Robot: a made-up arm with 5 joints. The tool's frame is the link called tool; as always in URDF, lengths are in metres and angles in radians.
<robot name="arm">
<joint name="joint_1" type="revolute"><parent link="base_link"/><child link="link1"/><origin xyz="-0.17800 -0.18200 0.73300"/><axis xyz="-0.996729 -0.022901 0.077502"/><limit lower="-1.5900" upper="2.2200"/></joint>
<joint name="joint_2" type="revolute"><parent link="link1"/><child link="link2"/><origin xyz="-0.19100 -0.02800 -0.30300"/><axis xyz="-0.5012 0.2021 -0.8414"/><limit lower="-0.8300" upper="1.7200"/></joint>
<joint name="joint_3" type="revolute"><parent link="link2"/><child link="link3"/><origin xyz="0.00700 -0.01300 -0.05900"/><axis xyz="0 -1 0"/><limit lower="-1.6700" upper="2.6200"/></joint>
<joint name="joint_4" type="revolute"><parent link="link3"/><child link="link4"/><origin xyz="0.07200 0.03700 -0.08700"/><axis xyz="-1 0 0"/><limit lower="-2.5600" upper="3.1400"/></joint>
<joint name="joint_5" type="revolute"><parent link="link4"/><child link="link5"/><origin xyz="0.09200 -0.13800 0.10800"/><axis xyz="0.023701 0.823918 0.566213"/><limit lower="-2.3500" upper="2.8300"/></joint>
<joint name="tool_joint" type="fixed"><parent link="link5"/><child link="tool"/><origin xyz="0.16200 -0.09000 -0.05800" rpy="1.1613 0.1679 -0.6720"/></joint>
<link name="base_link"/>
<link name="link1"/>
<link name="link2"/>
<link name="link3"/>
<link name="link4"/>
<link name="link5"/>
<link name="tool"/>
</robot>
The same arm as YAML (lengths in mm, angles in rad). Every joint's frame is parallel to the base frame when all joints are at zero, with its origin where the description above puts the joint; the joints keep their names.
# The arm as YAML. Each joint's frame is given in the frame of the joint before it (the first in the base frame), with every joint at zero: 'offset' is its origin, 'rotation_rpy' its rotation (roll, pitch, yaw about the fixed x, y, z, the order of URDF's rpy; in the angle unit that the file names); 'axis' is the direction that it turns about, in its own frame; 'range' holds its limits. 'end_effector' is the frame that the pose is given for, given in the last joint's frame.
length_unit: mm
angle_unit: rad
chain:
  - id: joint_1
    offset: [-178.0, -182.0, 733.0]
    rotation_rpy: [0.0, 0.0, 0.0]
    axis: [-0.996729, -0.022901, 0.077502]
    range: [-1.59, 2.22]
  - id: joint_2
    offset: [-191.0, -28.0, -303.0]
    rotation_rpy: [0.0, 0.0, 0.0]
    axis: [-0.5012, 0.2021, -0.8414]
    range: [-0.83, 1.72]
  - id: joint_3
    offset: [7.0, -13.0, -59.0]
    rotation_rpy: [0.0, 0.0, 0.0]
    axis: [0.0, -1.0, 0.0]
    range: [-1.67, 2.62]
  - id: joint_4
    offset: [72.0, 37.0, -87.0]
    rotation_rpy: [0.0, 0.0, 0.0]
    axis: [-1.0, 0.0, 0.0]
    range: [-2.56, 3.14]
  - id: joint_5
    offset: [92.0, -138.0, 108.0]
    rotation_rpy: [0.0, 0.0, 0.0]
    axis: [0.023701, 0.823918, 0.566213]
    range: [-2.35, 2.83]
end_effector:
  offset: [162.0, -90.0, -58.0]
  rotation_rpy: [1.1613, 0.1679, -0.672]

